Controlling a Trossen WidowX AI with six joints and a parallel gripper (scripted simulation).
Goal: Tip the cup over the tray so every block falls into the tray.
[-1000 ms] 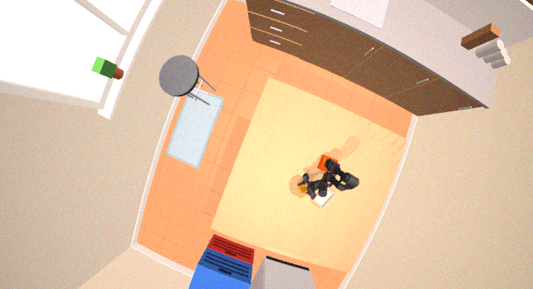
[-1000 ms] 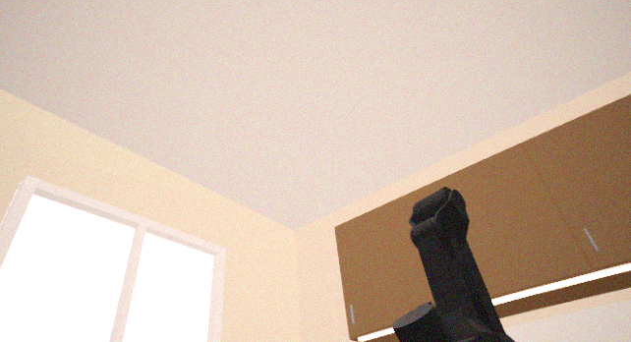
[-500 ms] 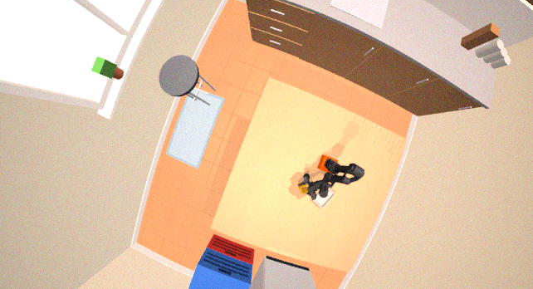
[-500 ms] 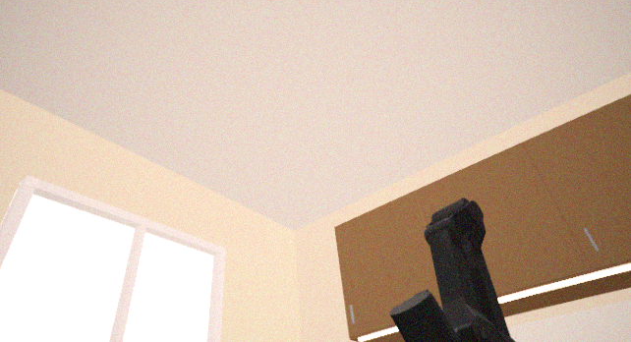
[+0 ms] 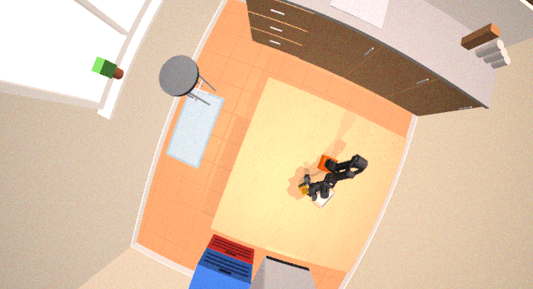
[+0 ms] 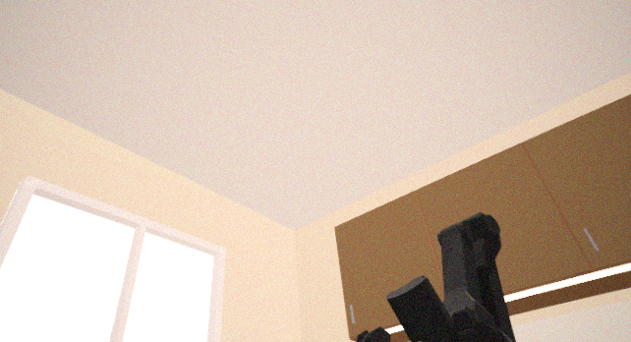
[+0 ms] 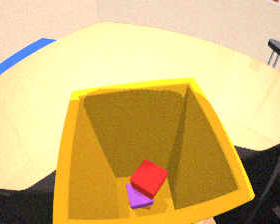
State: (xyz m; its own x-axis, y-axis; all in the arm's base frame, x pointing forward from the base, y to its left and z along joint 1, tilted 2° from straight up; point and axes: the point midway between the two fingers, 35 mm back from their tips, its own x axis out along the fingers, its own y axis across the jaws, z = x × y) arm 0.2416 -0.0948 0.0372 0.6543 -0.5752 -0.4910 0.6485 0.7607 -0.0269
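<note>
The red block is 2 cm behind my gripper tip and 1 cm to the left of it. From my gripper tip the other things lie so: yellow square cup: 2 cm behind, 2 cm to the left, 2 cm below; then white tray: 2 cm behind, 23 cm to the left, 9 cm below.
</note>
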